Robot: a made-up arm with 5 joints.
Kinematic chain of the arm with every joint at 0, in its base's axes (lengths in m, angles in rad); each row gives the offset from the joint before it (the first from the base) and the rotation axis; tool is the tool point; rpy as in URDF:
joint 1: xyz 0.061 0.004 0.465 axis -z
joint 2: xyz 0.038 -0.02 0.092 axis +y
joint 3: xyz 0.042 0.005 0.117 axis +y
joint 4: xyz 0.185 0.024 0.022 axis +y
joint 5: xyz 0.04 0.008 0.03 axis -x
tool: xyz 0.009 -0.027 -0.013 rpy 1.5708 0 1.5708
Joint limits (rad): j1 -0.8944..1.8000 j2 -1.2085..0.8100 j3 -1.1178..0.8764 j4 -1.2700..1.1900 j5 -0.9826..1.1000
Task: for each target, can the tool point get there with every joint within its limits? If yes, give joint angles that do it. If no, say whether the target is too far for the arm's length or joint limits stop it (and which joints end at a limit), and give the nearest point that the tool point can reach.
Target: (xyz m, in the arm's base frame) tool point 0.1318 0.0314 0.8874
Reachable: yes | joints -0.5385 -0.2516 -0.7993 -0.8601 0.5506
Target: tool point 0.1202 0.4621 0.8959
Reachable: no: too far | nearest point 0.0944 0.2621 0.7894 | short by 0.228 m
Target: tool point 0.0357 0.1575 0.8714
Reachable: yes | joints 1.4815 -0.9988 -0.8579 0.1776 0.7585
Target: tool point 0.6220 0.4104 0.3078
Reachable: no: too far | nearest point 0.3646 0.2239 0.4837 | short by 0.363 m
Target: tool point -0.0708 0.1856 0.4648
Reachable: no: joint limits stop it (at a limit: joint 1, joint 2, joint 3, joint 4, joint 5) | nearest point 0.1167 0.0939 0.4078 | short by 0.216 m
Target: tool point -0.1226 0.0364 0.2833
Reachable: no: joint limits stop it (at a limit: joint 1, joint 2, joint 3, joint 4) | nearest point 0.0236 -0.1056 0.3703 | short by 0.222 m
